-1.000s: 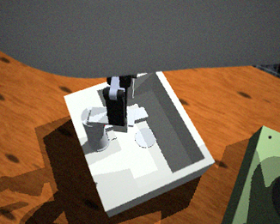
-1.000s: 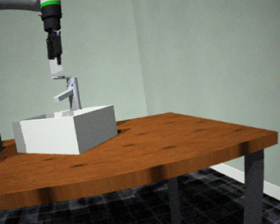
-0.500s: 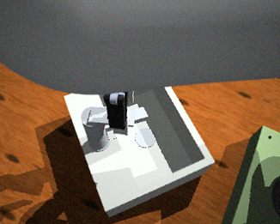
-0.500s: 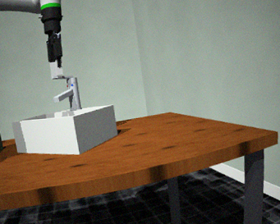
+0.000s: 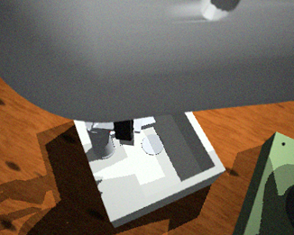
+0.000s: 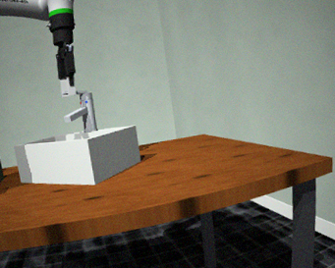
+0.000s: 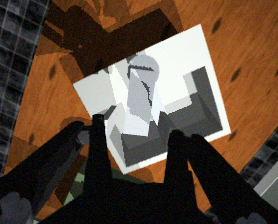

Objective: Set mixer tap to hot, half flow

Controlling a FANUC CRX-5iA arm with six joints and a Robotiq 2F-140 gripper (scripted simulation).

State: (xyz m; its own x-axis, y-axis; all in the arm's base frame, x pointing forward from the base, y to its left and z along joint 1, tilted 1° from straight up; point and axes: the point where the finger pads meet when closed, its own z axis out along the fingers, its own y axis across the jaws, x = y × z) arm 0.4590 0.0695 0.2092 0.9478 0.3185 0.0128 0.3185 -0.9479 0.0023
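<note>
Now: hand 20 mm short of the grey lever, 20 mm above it and 10 mm to the right of it. Round my hand: mixer tap 70 mm below, 40 mm ahead, 10 mm to the left; then white basin 260 mm below, 70 mm to the right, 10 mm behind.
</note>
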